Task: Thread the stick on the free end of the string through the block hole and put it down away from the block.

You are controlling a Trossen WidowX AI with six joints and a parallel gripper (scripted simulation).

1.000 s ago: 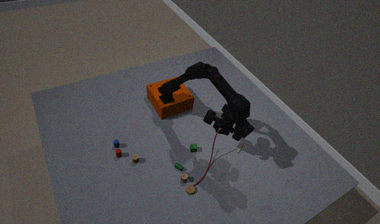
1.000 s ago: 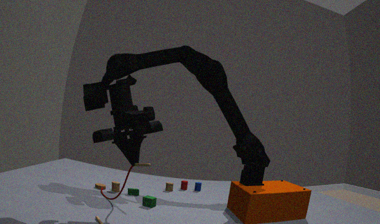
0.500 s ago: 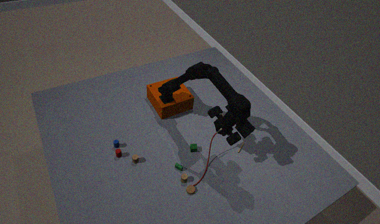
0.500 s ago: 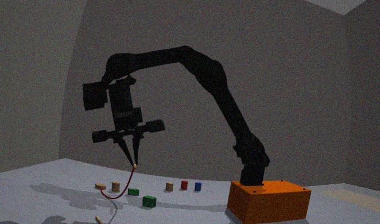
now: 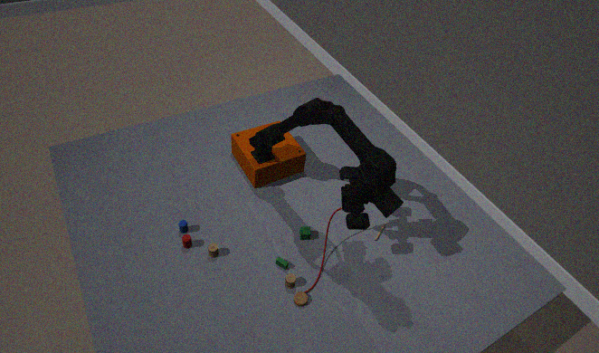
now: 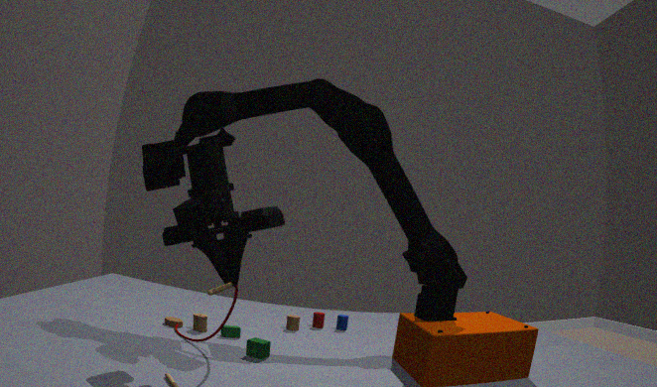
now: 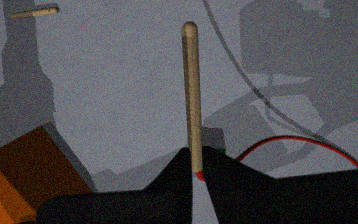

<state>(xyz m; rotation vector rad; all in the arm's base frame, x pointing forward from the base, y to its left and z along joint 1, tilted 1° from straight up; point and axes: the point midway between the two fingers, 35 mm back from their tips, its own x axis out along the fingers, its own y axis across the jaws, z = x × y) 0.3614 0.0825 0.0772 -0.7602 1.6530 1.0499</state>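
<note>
The loose stick is 60 mm ahead of my gripper tip, 150 mm to the left of it and 130 mm below it. The rest, counted from my gripper tip: round wooden button (130 mm ahead, 230 mm to the right, 130 mm below); then thin wooden stick (10 mm ahead, 10 mm to the left); then small green piece (50 mm behind, 220 mm to the left, 120 mm below).
</note>
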